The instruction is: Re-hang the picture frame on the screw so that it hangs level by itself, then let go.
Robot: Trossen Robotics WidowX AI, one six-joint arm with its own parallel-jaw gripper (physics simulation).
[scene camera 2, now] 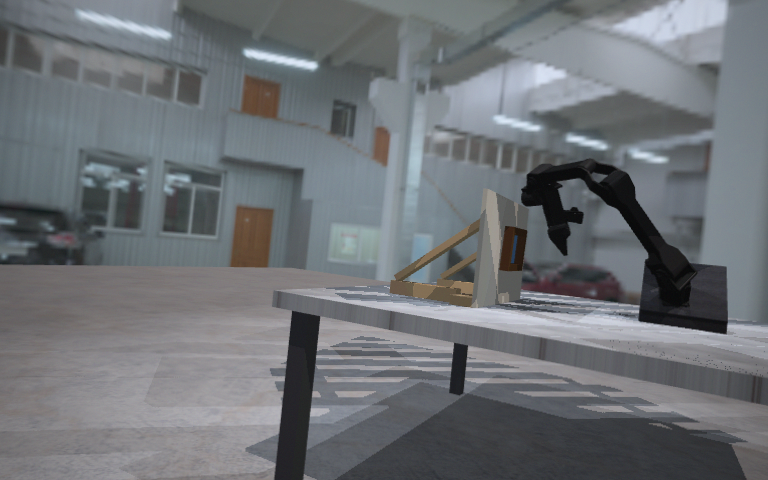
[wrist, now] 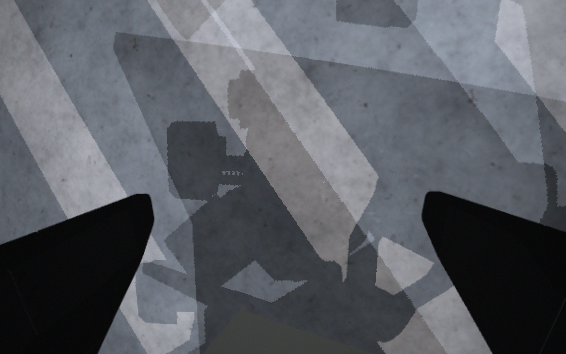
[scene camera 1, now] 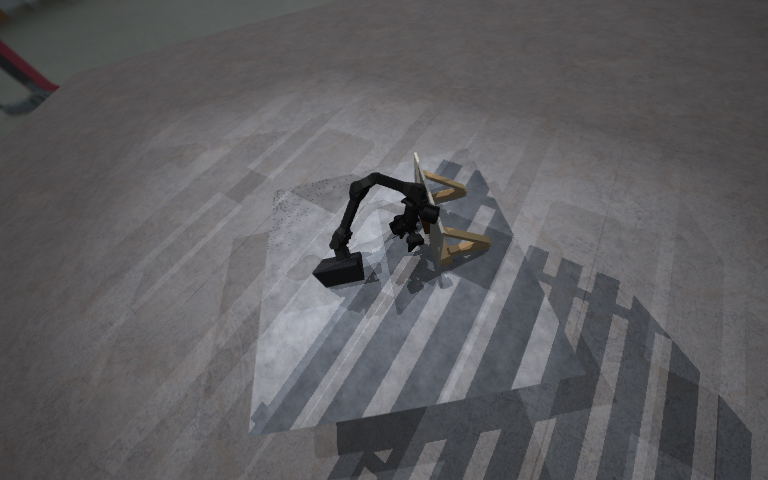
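Pixels of known places: gripper, between the fingertips: [scene camera 2: 564, 251] [wrist: 289, 206] [scene camera 1: 405, 245]; arm's base, origin of its link: [scene camera 2: 674, 297] [scene camera 1: 343, 258].
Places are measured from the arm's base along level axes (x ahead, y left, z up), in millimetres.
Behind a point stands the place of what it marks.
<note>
The picture frame [scene camera 2: 506, 250] @(x 438, y 142, z 80 mm), brown with a blue strip inside, is against the front face of the upright board [scene camera 2: 488, 257] @(x 467, y 241, z 55 mm) [scene camera 1: 436, 251] @(x 426, y -127, z 22 mm). It looks roughly upright in scene camera 2, but the steep angle does not show whether it is level. In scene camera 1 a small reddish-brown part of the frame [scene camera 1: 426, 226] @(x 416, y -24, z 88 mm) shows behind the arm. The screw cannot be made out. My gripper [scene camera 1: 415, 243] @(x 293, y -88, z 97 mm) [scene camera 2: 564, 252] @(x 293, y -88, z 97 mm) [wrist: 289, 206] @(x 293, y -88, z 97 mm) is open and empty, pointing down in front of the board, apart from the frame. The frame cannot be identified in the wrist view.
Wooden braces [scene camera 1: 468, 245] @(x 595, y -119, z -38 mm) [scene camera 2: 436, 250] @(x 609, y 249, z 60 mm) support the board from behind. The board stands on the grey table [scene camera 1: 294, 396] @(x -323, y -508, z -76 mm) [scene camera 2: 362, 308] @(x 664, y 580, z -82 mm). The black arm base [scene camera 1: 342, 271] @(x -3, y -101, z 61 mm) [scene camera 2: 682, 297] @(x -13, y 37, z 3 mm) stands on the table across from the board's front face. The arm's wrist is close to the board's upper part. Striped shadows cross the table.
</note>
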